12 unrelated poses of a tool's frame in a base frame.
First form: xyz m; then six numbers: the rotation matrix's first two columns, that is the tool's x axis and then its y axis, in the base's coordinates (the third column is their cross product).
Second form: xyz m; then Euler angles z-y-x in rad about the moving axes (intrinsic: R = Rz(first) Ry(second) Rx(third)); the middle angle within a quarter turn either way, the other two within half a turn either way. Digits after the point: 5 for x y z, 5 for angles.
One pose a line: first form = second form
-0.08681, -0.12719, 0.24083, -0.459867, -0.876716, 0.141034, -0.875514, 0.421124, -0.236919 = -0.08681, -0.12719, 0.24083, -2.05388, -0.14151, -2.89994
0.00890, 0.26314, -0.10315, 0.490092, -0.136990, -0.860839, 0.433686, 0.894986, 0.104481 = 0.00890, 0.26314, -0.10315, -0.27256, 1.03692, 0.20679
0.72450, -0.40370, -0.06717, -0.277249, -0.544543, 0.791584, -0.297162, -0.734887, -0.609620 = 0.72450, -0.40370, -0.06717, -2.04173, -0.91340, -1.50213
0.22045, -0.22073, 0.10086, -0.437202, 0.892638, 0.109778, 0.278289, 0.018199, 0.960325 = 0.22045, -0.22073, 0.10086, 2.02624, -0.11000, 1.83167
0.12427, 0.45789, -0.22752, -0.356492, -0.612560, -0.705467, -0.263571, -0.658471, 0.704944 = 0.12427, 0.45789, -0.22752, -2.09785, 0.78308, 1.46721
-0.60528, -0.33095, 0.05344, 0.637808, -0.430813, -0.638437, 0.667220, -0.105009, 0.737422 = -0.60528, -0.33095, 0.05344, -0.59406, 0.69247, 1.28028
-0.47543, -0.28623, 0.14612, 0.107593, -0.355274, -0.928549, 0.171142, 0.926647, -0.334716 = -0.47543, -0.28623, 0.14612, -1.27673, 1.19049, -1.12367
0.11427, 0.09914, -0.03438, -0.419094, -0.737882, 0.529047, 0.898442, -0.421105, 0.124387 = 0.11427, 0.09914, -0.03438, -2.08733, -0.55748, 0.14711
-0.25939, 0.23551, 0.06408, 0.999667, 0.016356, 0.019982, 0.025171, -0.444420, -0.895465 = -0.25939, 0.23551, 0.06408, 0.01636, -0.01998, -2.03172
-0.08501, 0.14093, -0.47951, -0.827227, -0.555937, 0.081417, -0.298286, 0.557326, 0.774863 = -0.08501, 0.14093, -0.47951, -2.54987, -0.08151, 2.25100
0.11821, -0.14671, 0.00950, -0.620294, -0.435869, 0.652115, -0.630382, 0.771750, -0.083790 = 0.11821, -0.14671, 0.00950, -2.52907, -0.71037, -3.03084
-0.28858, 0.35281, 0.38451, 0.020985, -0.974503, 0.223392, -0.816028, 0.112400, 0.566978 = -0.28858, 0.35281, 0.38451, -1.54927, -0.22529, 2.52080
